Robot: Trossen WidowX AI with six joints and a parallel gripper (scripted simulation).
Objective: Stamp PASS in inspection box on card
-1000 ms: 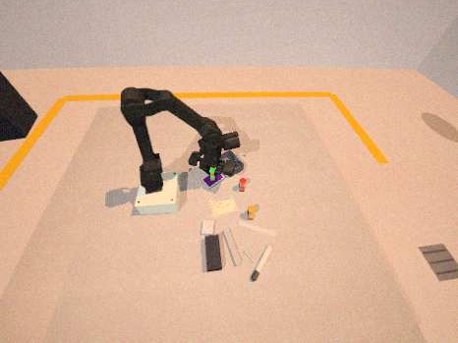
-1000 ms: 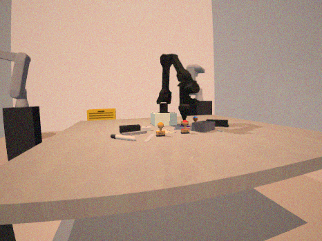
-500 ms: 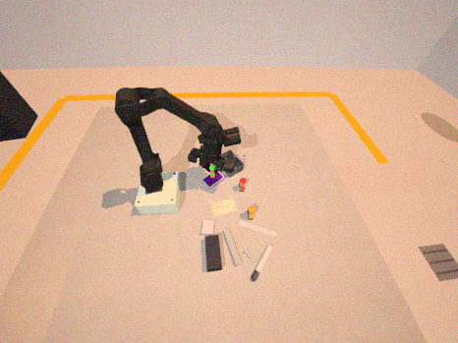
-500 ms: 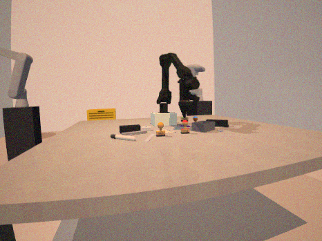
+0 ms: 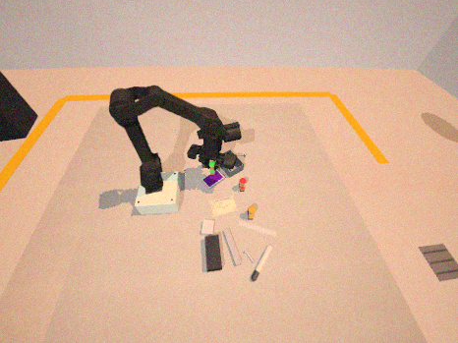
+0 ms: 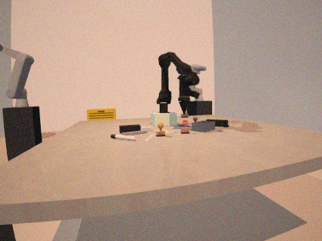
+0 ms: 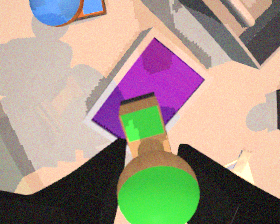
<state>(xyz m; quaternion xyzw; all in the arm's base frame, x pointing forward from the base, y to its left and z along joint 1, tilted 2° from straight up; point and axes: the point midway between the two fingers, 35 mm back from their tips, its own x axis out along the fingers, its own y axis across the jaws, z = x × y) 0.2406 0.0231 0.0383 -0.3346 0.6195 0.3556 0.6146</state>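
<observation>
Right now my gripper tip is 13 cm to the left of the inspection card, 9 cm above it and 2 cm short of it. From my gripper tip the other things lie so: green-knobbed stamp (right at my gripper tip); then blue-knobbed stamp (9 cm to the left, 7 cm below, 1 cm behind); then purple ink pad (8 cm below).
</observation>
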